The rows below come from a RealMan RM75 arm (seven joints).
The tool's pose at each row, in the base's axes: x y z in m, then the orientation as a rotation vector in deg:
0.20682, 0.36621, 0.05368, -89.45, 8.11, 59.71
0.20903, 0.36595, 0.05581, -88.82, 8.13, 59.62
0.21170, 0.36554, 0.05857, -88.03, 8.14, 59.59
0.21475, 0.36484, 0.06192, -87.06, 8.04, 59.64
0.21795, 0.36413, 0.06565, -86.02, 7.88, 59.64
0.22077, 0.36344, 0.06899, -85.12, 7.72, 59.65
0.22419, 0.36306, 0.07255, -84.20, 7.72, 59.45
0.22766, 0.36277, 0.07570, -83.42, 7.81, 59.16
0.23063, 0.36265, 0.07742, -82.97, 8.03, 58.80
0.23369, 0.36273, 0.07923, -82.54, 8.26, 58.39
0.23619, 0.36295, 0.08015, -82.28, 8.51, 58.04
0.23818, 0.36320, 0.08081, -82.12, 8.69, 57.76
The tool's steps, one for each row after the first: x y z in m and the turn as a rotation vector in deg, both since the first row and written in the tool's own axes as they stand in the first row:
-0.00024, -0.00283, -0.00119, 0.56, -0.20, -0.16
-0.00069, -0.00636, -0.00268, 1.24, -0.51, -0.31
-0.00145, -0.01047, -0.00457, 2.01, -0.99, -0.50
-0.00237, -0.01495, -0.00651, 2.84, -1.51, -0.77
-0.00325, -0.01891, -0.00827, 3.54, -1.98, -1.01
-0.00379, -0.02350, -0.01006, 4.37, -2.26, -1.30
-0.00398, -0.02784, -0.01185, 5.14, -2.38, -1.56
-0.00343, -0.03087, -0.01336, 5.70, -2.25, -1.74
-0.00280, -0.03409, -0.01473, 6.27, -2.09, -1.95
-0.00184, -0.03635, -0.01578, 6.68, -1.87, -2.07
-0.00099, -0.03812, -0.01656, 6.96, -1.69, -2.17

